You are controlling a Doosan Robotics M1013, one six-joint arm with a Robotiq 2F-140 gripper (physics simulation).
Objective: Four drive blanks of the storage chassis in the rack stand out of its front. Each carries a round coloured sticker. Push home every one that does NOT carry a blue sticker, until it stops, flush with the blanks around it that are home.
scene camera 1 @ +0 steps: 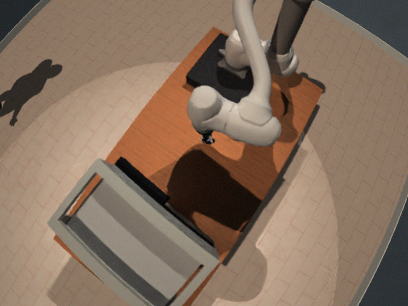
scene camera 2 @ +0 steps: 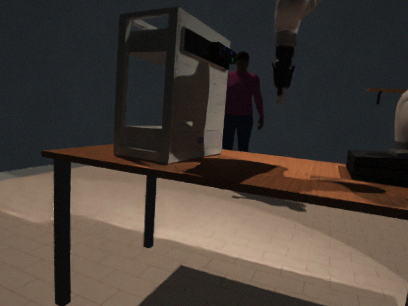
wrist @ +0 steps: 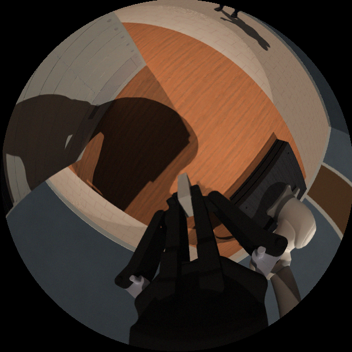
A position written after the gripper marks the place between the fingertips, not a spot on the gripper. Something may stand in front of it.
Note:
In view: the gripper (scene camera 2: 280, 104) and a grey rack (scene camera 1: 125, 232).
The grey rack shows as well in the wrist view (wrist: 69, 106). The gripper shows as well in the wrist view (wrist: 185, 181).

